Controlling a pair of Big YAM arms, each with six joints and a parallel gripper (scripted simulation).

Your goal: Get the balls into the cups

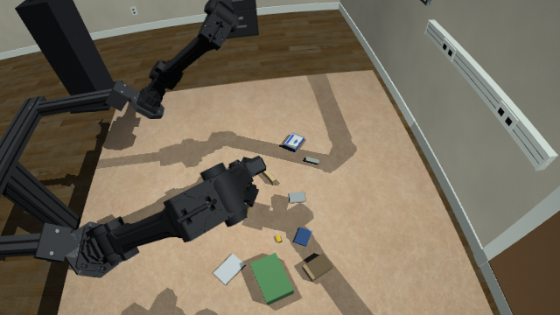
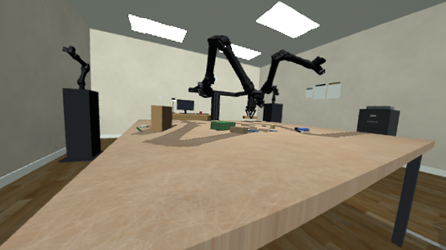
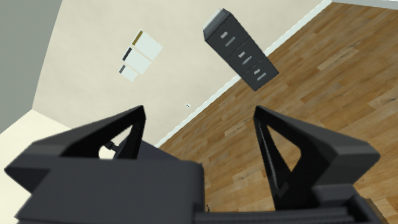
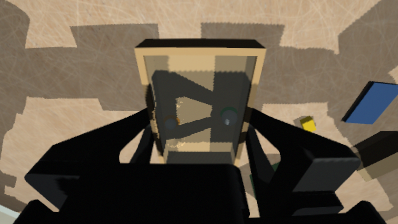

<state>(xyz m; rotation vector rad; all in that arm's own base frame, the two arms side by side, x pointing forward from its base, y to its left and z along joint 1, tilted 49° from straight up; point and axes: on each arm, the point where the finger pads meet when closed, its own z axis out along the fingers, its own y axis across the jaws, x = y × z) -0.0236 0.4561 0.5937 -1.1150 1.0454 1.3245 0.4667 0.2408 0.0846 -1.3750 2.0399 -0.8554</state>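
My right hand is 10 mm above the covered wooden puzzle. From my right hand the other things lie so: small yellow piece (130 mm ahead, 120 mm to the right, 80 mm below); then grey tile (210 mm ahead, 80 mm below, 60 mm to the left); then blue tile (220 mm ahead, 110 mm to the right, 80 mm below).
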